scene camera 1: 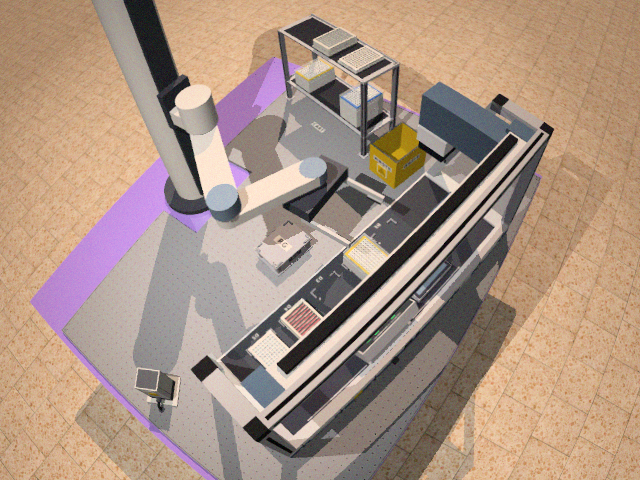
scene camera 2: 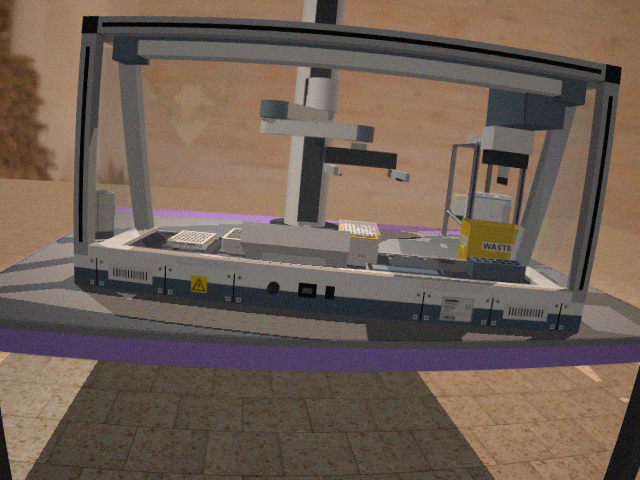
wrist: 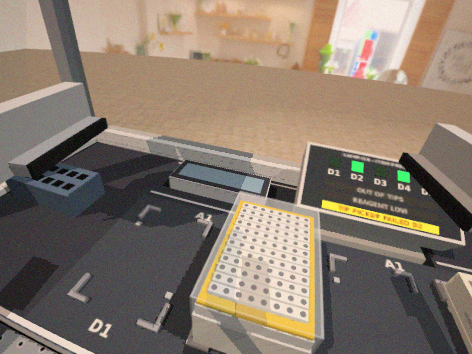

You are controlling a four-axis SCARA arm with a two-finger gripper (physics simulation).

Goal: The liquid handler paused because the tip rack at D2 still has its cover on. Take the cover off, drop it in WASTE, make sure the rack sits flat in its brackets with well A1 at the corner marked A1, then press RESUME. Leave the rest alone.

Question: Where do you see a gantry beam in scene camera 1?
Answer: At 384, 272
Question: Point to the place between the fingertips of my gripper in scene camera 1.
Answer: At 367, 221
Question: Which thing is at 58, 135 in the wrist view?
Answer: My gripper.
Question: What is my gripper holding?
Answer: Nothing.
